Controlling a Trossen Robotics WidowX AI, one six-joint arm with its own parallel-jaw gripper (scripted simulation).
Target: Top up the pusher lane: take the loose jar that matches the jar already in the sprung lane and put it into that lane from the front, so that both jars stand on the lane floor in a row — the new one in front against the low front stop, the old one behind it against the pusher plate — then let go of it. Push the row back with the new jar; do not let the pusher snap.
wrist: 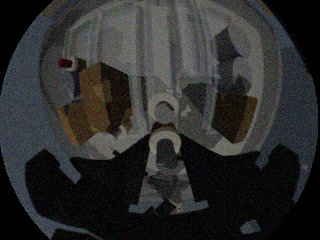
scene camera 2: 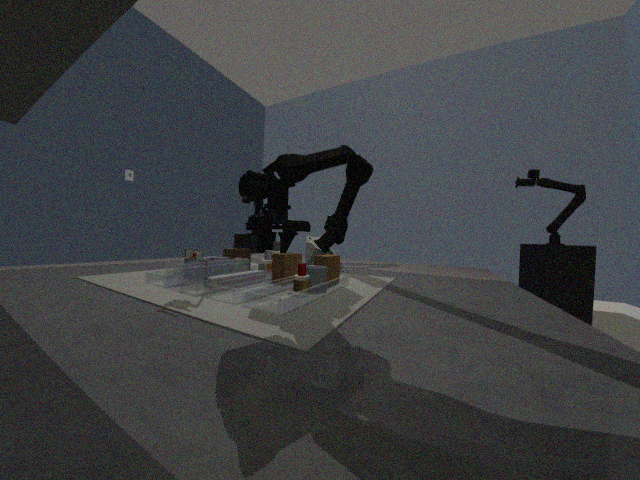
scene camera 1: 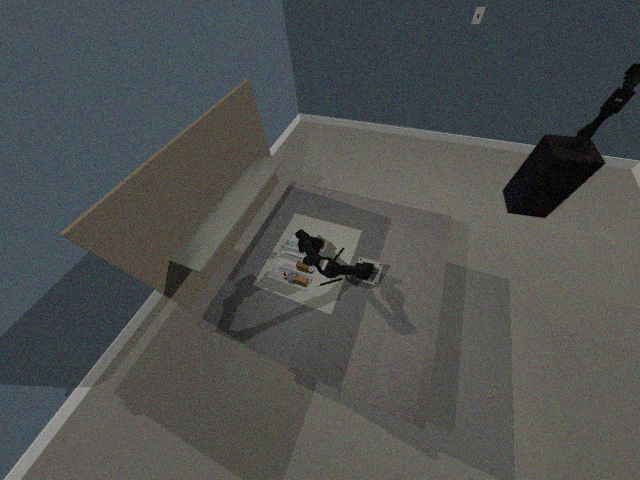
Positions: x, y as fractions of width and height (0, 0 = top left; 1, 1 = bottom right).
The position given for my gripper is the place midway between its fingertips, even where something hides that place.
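Observation:
My gripper (scene camera 2: 0.43, 0.54); gripper again (wrist: 0.51, 0.57). Brown box (wrist: 0.33, 0.38). Another brown box (wrist: 0.23, 0.49). One more brown box (wrist: 0.73, 0.47).

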